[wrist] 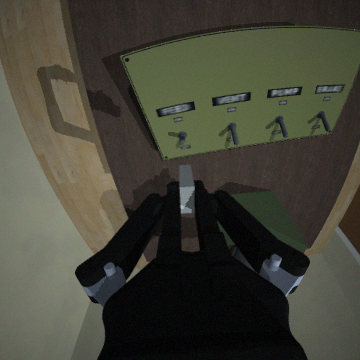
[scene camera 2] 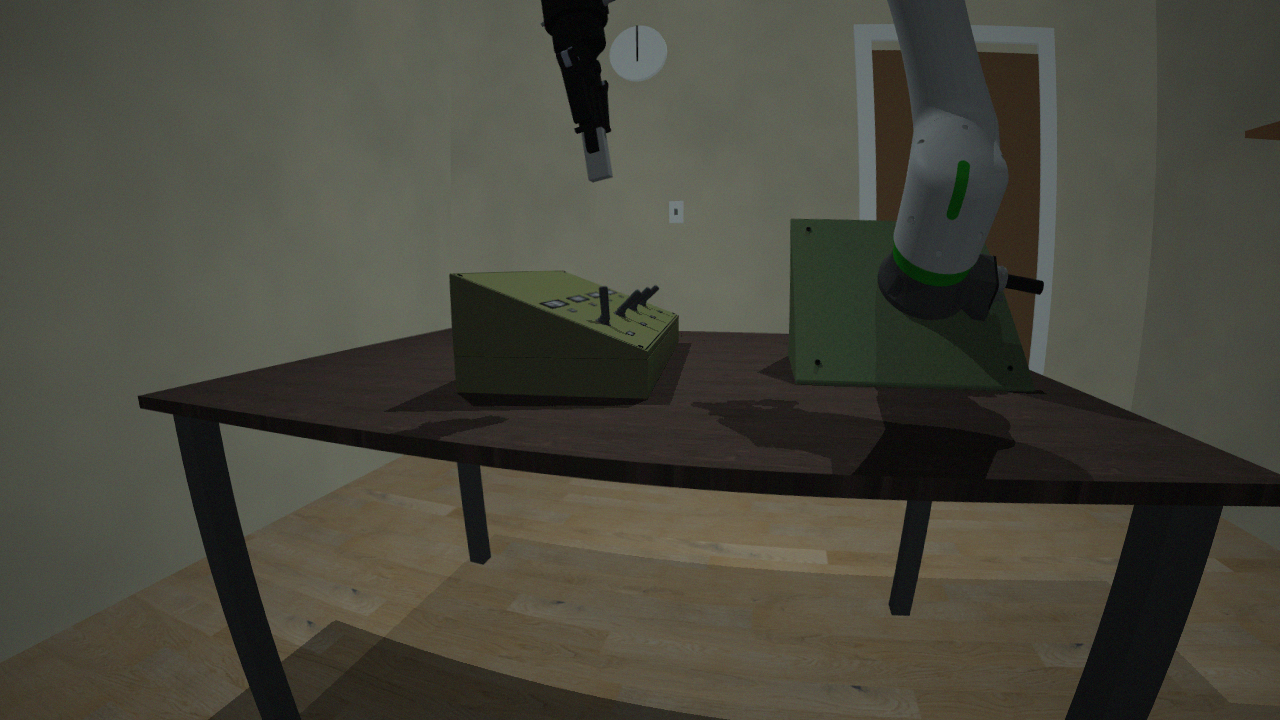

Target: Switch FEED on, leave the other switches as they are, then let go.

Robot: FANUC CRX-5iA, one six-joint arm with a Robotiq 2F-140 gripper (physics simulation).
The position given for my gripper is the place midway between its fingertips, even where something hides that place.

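Observation:
There is an olive switch box (wrist: 199, 86) that I can see in the wrist view. My own gripper (wrist: 184, 174) is visible there as well, and scene camera 2 shows me the gripper (scene camera 2: 600, 178) too.

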